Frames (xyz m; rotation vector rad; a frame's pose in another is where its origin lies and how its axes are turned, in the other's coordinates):
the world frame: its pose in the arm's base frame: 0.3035 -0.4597 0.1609 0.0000 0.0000 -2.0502
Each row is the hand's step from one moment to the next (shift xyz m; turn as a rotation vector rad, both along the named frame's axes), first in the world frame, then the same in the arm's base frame.
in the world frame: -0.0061 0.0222 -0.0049 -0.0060 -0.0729 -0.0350
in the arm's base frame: 0.0225 -0.0048 -0.0049 -0.0619 0.0389 -0.0350
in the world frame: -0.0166 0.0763 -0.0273 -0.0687 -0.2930 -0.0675
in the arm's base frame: 0.0754 -0.0205 -0.0273 -0.2283 0.1961 -0.0675
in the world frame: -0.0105 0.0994 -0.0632 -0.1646 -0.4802 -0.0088
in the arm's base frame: 0.0930 -0.0365 -0.0632 -0.3501 0.3675 -0.0088
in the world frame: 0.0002 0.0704 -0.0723 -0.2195 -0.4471 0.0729
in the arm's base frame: 0.0624 -0.0326 -0.0723 -0.2955 0.4010 0.0729
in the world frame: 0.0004 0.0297 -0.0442 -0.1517 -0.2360 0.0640
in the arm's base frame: 0.0262 -0.0141 -0.0442 -0.1394 0.2435 0.0640
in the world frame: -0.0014 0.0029 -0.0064 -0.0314 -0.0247 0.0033
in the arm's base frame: 0.0032 -0.0001 -0.0064 -0.0074 0.0393 0.0033
